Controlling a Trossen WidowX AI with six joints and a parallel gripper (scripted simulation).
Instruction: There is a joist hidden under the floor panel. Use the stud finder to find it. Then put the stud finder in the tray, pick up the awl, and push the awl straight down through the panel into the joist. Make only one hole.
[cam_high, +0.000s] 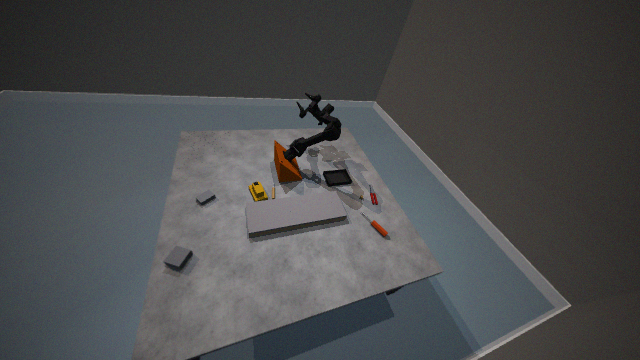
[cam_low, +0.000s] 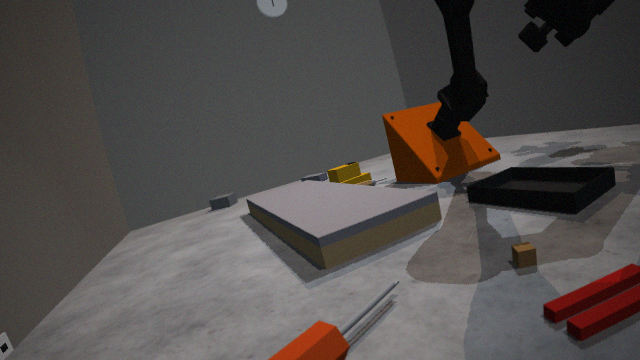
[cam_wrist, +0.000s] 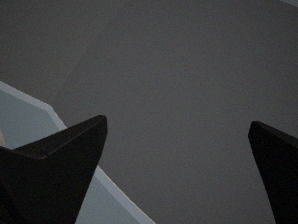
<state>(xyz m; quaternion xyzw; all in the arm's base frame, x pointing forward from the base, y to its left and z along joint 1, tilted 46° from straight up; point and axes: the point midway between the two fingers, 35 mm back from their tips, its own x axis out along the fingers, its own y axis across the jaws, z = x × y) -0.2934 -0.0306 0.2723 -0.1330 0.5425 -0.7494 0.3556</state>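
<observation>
Right now the yellow stud finder is 480 mm ahead of my gripper tip, 360 mm to the right of it and 290 mm below it. Also, from my gripper tip: black tray: 460 mm ahead, 160 mm to the left, 320 mm below; indicator light: 460 mm ahead, 370 mm to the right, 280 mm below; awl: 480 mm ahead, 270 mm to the right, 330 mm below.
</observation>
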